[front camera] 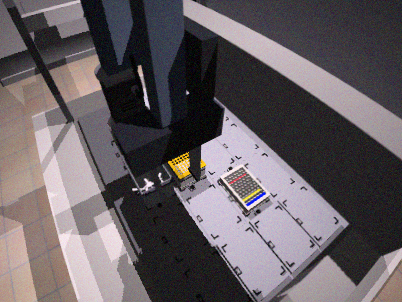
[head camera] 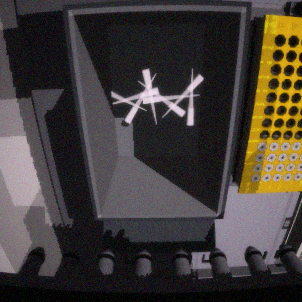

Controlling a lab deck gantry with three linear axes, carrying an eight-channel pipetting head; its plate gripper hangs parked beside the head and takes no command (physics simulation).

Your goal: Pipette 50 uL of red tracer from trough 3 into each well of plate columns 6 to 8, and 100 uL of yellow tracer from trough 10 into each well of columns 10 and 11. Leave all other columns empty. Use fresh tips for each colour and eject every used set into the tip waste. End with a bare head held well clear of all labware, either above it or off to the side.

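My eight-channel pipetting head shows as a dark mass in the front view. In the head view its nozzles are bare. It is over the waste end of the deck. White tips lie crossed in the tip waste. The yellow tip rack has dark empty holes and several rows of white tips. The trough block shows red, yellow and blue strips. The plate does not show in either view. My parked plate gripper is open and holds no labware; one finger shows, the other is hidden.
The pale deck has black corner marks and slot lines. The head's deep shadow darkens its near left part. A dark upright post stands at the left. The rack stands close beside the waste bin.
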